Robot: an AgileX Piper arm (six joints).
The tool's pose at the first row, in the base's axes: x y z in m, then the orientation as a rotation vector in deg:
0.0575, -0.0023, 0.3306, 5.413, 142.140, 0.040
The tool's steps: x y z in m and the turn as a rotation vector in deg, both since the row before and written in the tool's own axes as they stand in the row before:
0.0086, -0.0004, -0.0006, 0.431, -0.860, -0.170
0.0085, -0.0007, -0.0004, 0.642, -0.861, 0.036
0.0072, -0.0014, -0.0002, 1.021, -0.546, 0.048
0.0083, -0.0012, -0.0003, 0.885, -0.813, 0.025
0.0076, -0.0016, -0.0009, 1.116, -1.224, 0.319
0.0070, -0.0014, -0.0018, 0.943, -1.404, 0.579
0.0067, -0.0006, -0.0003, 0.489, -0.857, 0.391
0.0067, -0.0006, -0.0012, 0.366, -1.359, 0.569
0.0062, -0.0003, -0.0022, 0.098, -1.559, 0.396
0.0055, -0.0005, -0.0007, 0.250, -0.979, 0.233
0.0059, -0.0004, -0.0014, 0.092, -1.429, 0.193
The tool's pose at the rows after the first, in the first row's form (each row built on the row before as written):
0.0503, -0.0021, 0.3258, 5.367, 141.297, -0.605
0.0434, -0.0022, 0.3208, 5.665, 140.443, -1.417
0.0376, -0.0031, 0.3164, 6.153, 139.901, -2.669
0.0310, -0.0037, 0.3113, 6.537, 139.085, -3.770
0.0245, -0.0047, 0.3070, 7.352, 137.826, -5.027
0.0180, -0.0054, 0.3037, 8.376, 136.357, -5.952
0.0129, -0.0055, 0.2993, 8.999, 135.454, -6.391
0.0072, -0.0054, 0.2955, 9.721, 134.032, -6.622
0.0013, -0.0049, 0.2926, 10.082, 132.433, -6.634
-0.0030, -0.0048, 0.2890, 10.383, 131.426, -6.866
-0.0080, -0.0044, 0.2855, 10.510, 129.979, -6.965

